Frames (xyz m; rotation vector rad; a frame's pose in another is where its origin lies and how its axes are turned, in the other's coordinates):
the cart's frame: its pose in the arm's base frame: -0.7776 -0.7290 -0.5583 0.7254 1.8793 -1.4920
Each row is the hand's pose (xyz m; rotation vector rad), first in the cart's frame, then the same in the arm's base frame.
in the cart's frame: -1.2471 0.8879 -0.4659 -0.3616 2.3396 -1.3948
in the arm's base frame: 0.6369 -0.1361 -0.1017 -0.2834 -1.3179 -0.1199
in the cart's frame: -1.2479 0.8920 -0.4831 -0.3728 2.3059 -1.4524
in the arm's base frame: 0.6381 -0.1185 -0.1009 -0.2333 -1.3231 -0.1064
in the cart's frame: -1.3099 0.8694 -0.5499 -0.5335 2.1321 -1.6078
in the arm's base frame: 0.6529 -0.0603 -0.0287 -0.0415 -1.4270 -0.1077
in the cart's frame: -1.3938 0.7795 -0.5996 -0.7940 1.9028 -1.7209
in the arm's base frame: 0.6342 -0.0338 0.0999 0.1832 -1.5866 -0.1613
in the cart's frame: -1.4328 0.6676 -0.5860 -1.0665 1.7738 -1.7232
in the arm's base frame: 0.5782 -0.0721 0.1981 0.3214 -1.7112 -0.2997
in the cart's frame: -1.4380 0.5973 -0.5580 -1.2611 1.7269 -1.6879
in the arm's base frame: 0.5330 -0.1143 0.2419 0.3843 -1.7741 -0.4337
